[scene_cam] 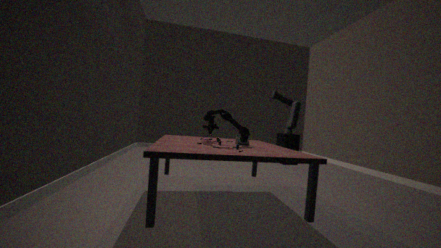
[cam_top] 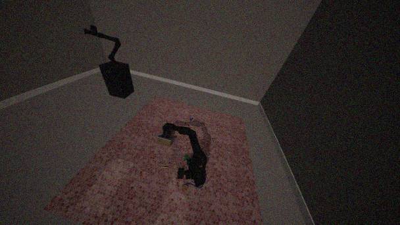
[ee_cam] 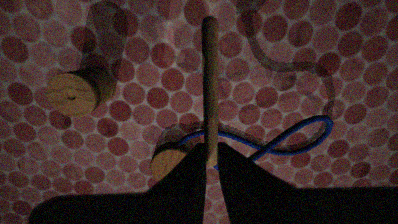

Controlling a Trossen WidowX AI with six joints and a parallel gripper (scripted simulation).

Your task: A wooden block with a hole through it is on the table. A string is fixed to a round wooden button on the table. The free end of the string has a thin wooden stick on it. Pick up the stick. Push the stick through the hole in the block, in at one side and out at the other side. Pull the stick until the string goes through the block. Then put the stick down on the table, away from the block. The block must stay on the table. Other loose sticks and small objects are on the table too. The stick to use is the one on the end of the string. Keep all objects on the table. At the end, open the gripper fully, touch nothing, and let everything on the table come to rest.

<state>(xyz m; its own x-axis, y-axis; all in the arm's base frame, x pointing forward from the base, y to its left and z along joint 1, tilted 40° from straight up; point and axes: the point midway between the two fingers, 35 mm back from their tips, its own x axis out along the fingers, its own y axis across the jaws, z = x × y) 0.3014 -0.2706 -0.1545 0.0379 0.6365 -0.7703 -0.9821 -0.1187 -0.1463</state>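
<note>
Now: gripper tip 60 mm above the round wooden button, 50 mm to the left of it and 20 mm past it. Also, from my gripper tip: wooden spool (90 mm behind, 40 mm below, 10 mm to the left); then green block (170 mm to the left, 70 mm behind, 50 mm below); then thin wooden stick (10 mm to the left).
</note>
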